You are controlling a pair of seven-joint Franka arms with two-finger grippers.
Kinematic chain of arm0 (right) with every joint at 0, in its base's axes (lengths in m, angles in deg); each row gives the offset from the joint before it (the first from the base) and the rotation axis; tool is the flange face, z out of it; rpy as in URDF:
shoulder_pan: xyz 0 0 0.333 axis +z
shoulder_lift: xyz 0 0 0 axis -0.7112 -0.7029 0
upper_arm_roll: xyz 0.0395 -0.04 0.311 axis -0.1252 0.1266 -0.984
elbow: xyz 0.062 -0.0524 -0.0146 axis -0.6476 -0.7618 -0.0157
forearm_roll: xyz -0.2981 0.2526 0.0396 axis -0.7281 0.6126 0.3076
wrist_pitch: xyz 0 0 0 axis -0.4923 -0.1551 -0.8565
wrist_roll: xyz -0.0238 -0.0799 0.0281 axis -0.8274 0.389 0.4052
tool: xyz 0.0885 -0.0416 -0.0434 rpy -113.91 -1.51 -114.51
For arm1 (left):
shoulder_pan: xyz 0 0 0.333 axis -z
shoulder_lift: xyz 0 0 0 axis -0.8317 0.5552 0
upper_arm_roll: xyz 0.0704 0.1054 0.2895 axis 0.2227 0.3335 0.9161
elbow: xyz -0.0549 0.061 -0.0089 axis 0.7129 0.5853 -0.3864
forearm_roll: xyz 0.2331 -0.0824 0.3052 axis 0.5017 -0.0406 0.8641
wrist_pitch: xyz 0 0 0 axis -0.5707 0.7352 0.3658
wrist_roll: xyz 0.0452 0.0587 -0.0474 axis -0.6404 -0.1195 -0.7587
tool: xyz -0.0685 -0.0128 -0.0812 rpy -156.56 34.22 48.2
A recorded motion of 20 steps. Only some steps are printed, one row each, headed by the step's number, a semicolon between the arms.
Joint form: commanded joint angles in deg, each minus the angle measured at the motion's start. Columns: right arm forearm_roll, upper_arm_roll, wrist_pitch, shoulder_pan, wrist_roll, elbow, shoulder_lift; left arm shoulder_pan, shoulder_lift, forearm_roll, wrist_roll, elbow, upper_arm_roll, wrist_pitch.
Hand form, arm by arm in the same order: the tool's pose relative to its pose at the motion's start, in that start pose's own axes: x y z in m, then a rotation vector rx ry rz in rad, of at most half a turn. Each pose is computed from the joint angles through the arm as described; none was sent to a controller.
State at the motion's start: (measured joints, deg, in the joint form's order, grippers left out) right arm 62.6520 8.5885 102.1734 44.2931 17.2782 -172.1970 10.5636; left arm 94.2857 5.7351 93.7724 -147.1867 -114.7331 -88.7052 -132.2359
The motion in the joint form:
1: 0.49 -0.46 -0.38 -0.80 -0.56 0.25 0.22; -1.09 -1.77 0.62 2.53 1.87 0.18 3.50
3: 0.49 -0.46 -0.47 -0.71 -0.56 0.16 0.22; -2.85 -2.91 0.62 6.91 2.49 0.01 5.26
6: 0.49 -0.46 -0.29 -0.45 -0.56 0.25 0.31; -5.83 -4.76 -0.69 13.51 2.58 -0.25 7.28
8: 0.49 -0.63 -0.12 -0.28 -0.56 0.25 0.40; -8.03 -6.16 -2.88 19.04 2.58 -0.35 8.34
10: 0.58 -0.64 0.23 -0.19 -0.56 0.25 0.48; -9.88 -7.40 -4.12 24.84 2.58 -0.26 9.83
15: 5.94 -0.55 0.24 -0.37 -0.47 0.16 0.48; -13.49 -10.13 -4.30 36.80 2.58 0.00 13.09
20: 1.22 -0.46 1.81 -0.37 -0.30 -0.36 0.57; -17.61 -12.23 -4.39 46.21 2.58 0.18 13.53
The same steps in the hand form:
1: -0.0019 0.0024 -0.0035 0.0090 0.0012 0.0153; 0.0132 0.0139 -0.0301 -0.0182 0.0156 0.0207
3: -0.0020 0.0016 -0.0026 0.0088 -0.0019 0.0137; 0.0294 0.0273 -0.0455 -0.0211 0.0224 0.0661
6: -0.0023 -0.0009 -0.0045 0.0089 0.0044 0.0092; 0.0569 0.0454 -0.0642 -0.0085 0.0188 0.1227
8: -0.0026 -0.0041 -0.0056 0.0089 0.0090 0.0033; 0.0768 0.0573 -0.0783 0.0074 -0.0045 0.1681
10: -0.0024 -0.0052 -0.0069 0.0107 0.0164 0.0015; 0.0964 0.0670 -0.0898 0.0195 -0.0112 0.2283
15: -0.0026 -0.0130 -0.0067 0.1042 0.0120 -0.0006; 0.1388 0.0842 -0.1150 0.0231 0.0055 0.3687
20: 0.0001 -0.0030 -0.0052 0.0228 0.0346 0.0029; 0.1828 0.1055 -0.1371 -0.0049 0.0063 0.4573

